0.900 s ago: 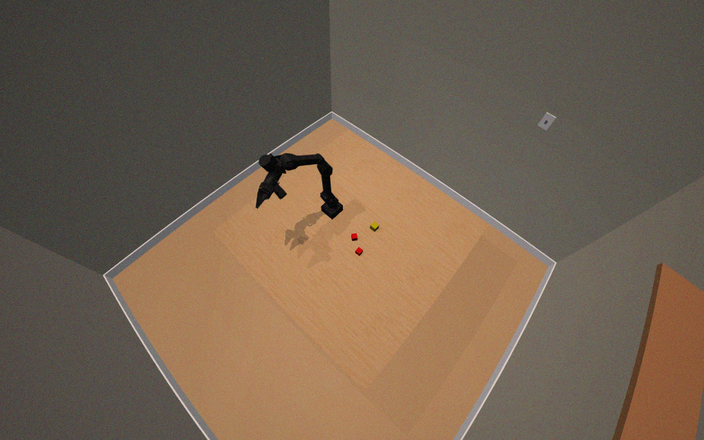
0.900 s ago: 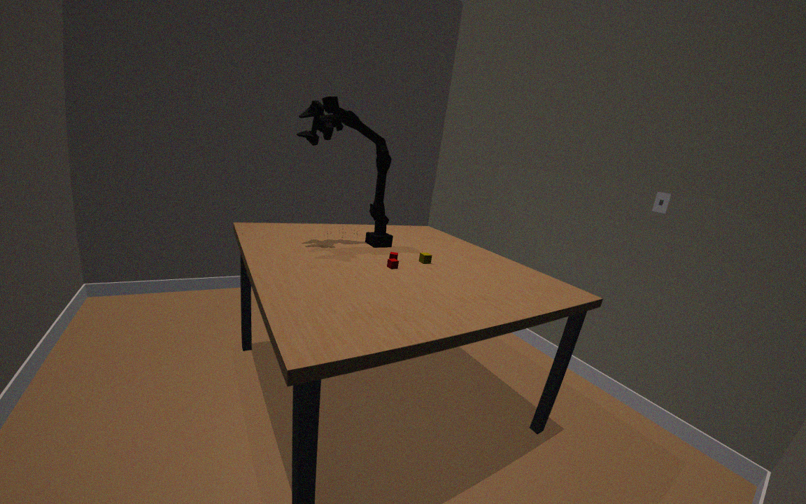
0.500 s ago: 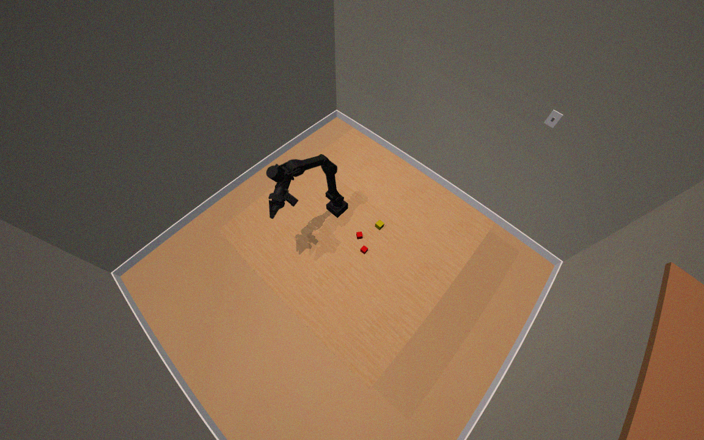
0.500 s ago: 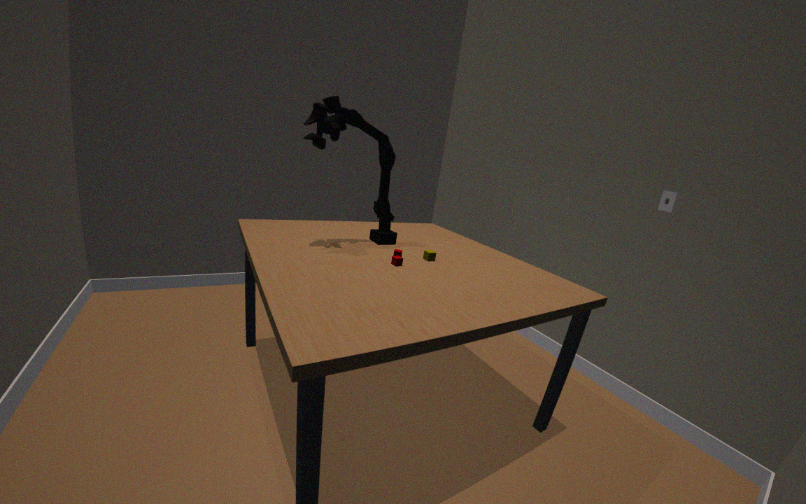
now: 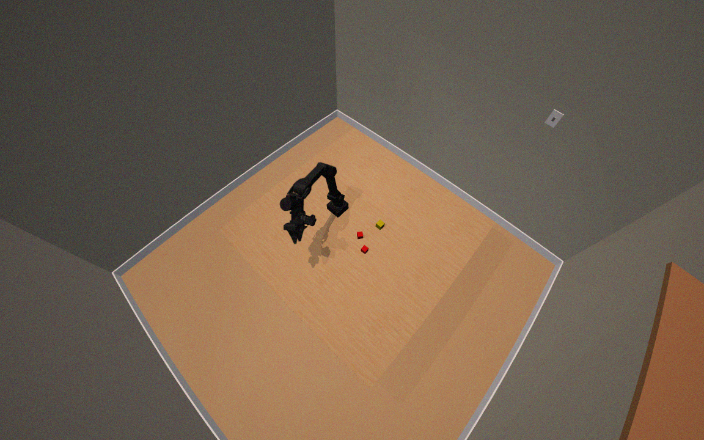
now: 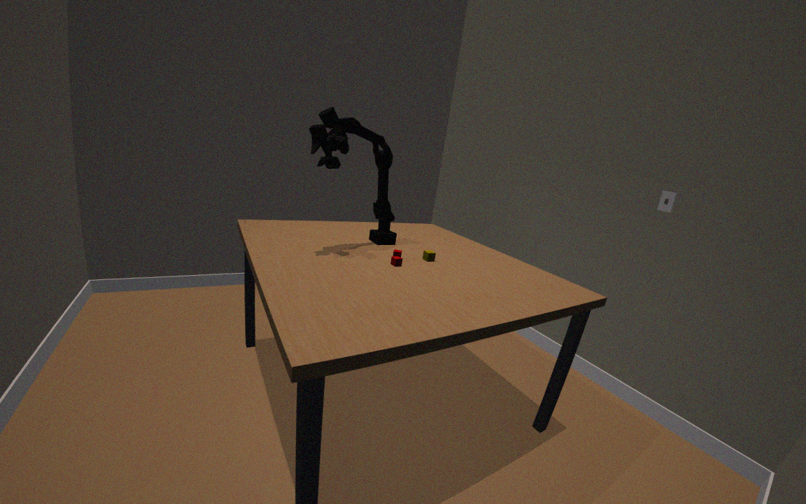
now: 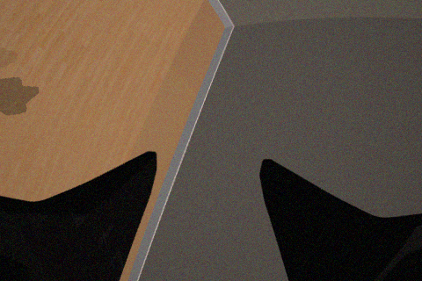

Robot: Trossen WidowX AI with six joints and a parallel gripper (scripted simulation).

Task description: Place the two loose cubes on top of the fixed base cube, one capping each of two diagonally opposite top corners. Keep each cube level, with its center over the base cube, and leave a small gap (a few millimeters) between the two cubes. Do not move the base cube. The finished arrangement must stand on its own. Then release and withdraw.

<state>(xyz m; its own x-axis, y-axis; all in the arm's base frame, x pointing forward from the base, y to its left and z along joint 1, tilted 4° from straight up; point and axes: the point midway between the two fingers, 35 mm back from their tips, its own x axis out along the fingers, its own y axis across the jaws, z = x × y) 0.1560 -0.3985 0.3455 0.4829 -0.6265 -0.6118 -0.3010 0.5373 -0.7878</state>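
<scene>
The yellow cube lies 140 mm ahead of my gripper tip, 510 mm to the left of it and 350 mm below it.
</scene>
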